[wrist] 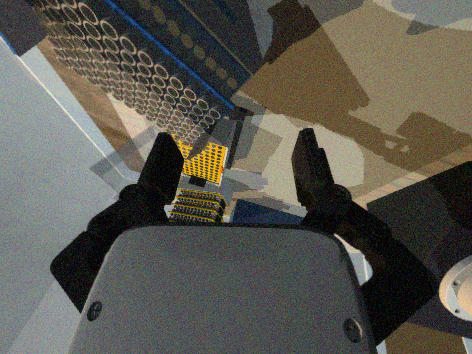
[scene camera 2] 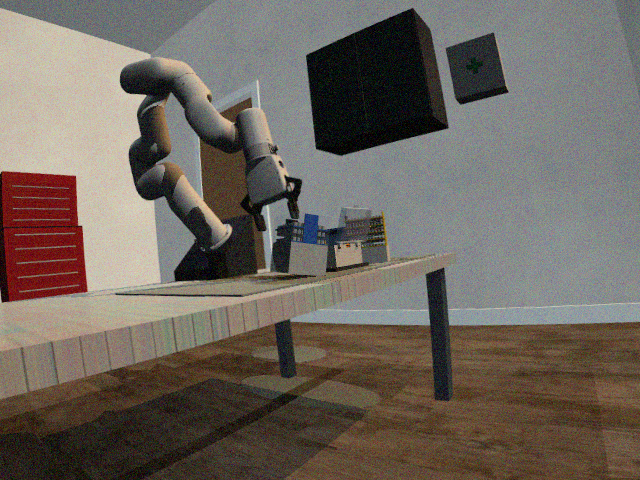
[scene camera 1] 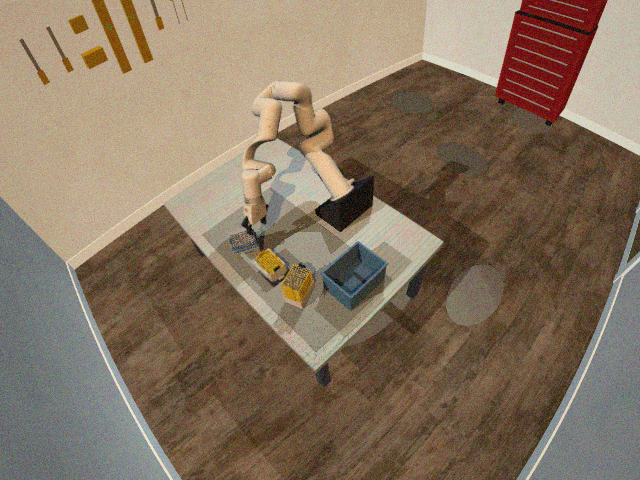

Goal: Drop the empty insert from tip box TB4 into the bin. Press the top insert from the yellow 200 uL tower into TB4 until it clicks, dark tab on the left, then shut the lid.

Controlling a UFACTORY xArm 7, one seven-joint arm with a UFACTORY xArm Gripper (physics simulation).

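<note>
Tip box TB4 (scene camera 1: pixel 270 261) (scene camera 2: pixel 347 255) (wrist: pixel 223 176) stands between two towers and holds a yellow perforated insert (wrist: pixel 207 162). A dark tab shows at the insert's edge in the wrist view. The lid is hard to make out; a clear panel (scene camera 2: pixel 354 213) stands up behind the box in scene camera 2. The yellow tower (scene camera 1: pixel 296 285) (scene camera 2: pixel 383 230) (wrist: pixel 197 206) stands beside TB4, on the bin's side. The blue bin (scene camera 1: pixel 348 290) (wrist: pixel 265 213) stands beyond the yellow tower. My gripper (scene camera 1: pixel 255 238) (scene camera 2: pixel 278 223) (wrist: pixel 234 144) is open and empty, above and beside the blue tower, away from TB4.
The blue tower (scene camera 1: pixel 242 241) (scene camera 2: pixel 308 258) (wrist: pixel 132 62) stands on TB4's other side, near the fingers. The black block (scene camera 1: pixel 349 207) at the arm's base stands across the table. The table's edge (scene camera 1: pixel 289 334) runs close along the boxes.
</note>
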